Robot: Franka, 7 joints.
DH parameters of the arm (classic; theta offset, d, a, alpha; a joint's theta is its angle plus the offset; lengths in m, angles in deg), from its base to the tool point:
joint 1: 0 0.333 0 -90
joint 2: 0 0 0 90
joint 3: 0 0.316 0.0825 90
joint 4: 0 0 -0.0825 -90
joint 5: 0 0.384 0 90
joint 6: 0 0 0.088 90
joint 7: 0 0.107 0 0
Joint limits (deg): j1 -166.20..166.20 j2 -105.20..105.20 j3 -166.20..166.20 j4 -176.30..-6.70 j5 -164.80..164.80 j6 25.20..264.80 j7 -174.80..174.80
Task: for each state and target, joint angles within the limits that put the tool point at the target. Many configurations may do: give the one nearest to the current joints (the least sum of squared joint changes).
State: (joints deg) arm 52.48 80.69 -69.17 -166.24 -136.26 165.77 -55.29
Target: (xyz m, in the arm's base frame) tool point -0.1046 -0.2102 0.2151
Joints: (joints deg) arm 27.80 90.28 -60.68 -174.54 -134.50 162.21 -55.29
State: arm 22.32 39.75 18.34 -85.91 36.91 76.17 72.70
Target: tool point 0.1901 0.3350 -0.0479
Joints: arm 30.55 68.94 14.42 -105.77 33.31 78.13 72.70
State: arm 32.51 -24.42 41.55 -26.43 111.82 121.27 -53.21
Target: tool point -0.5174 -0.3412 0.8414
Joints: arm 41.00 -45.92 44.47 -6.70 112.55 87.69 -53.21
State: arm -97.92 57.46 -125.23 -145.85 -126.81 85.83 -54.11
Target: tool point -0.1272 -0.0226 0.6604
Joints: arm -81.48 98.88 -137.70 -164.66 -114.86 63.37 -54.11
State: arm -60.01 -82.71 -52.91 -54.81 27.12 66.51 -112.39
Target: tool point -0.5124 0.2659 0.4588
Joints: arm -70.43 -103.75 -66.48 -72.84 19.93 44.72 -112.39
